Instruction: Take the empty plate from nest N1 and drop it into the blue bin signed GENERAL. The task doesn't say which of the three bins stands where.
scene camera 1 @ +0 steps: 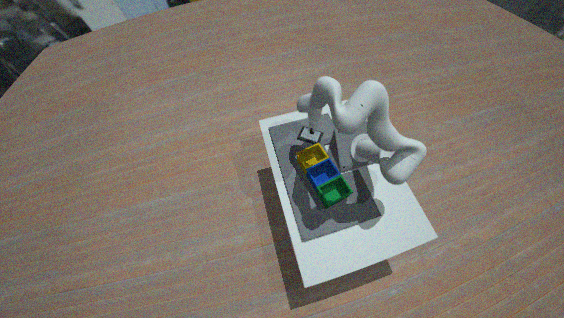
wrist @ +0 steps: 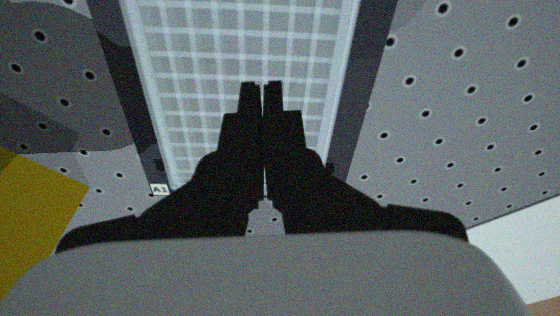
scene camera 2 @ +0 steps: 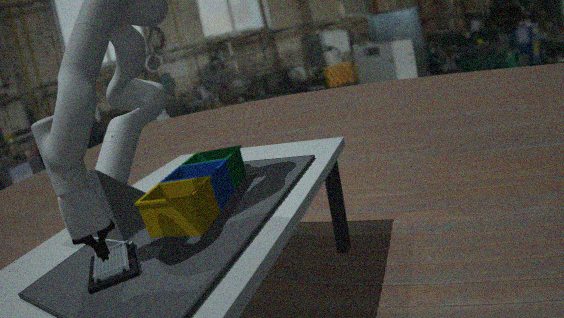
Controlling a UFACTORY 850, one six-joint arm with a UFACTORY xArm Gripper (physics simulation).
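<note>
The plate (scene camera 1: 310, 137) (scene camera 2: 117, 265) (wrist: 200, 45), pale with a grid of wells, lies in a dark-framed nest (scene camera 2: 134, 260) (wrist: 117, 75). A small tag (wrist: 160, 189) at the nest's corner reads A1. My gripper (scene camera 1: 311, 131) (scene camera 2: 104, 257) (wrist: 264, 111) is shut with nothing between its fingers. Its closed fingertips are over the plate, inside its outline in the wrist view; whether they touch it I cannot tell. The blue bin (scene camera 1: 323, 173) (scene camera 2: 225, 185) stands between the yellow and green bins. Its sign is not readable.
The yellow bin (scene camera 1: 312, 156) (scene camera 2: 180, 210) (wrist: 35, 210) stands nearest the nest, the green bin (scene camera 1: 335, 192) (scene camera 2: 238, 170) farthest. A grey block (scene camera 2: 122, 205) stands beside the arm's base. The perforated grey mat (scene camera 1: 320, 230) (scene camera 2: 165, 295) (wrist: 450, 75) lies on the white table (scene camera 1: 360, 250) (scene camera 2: 320, 147).
</note>
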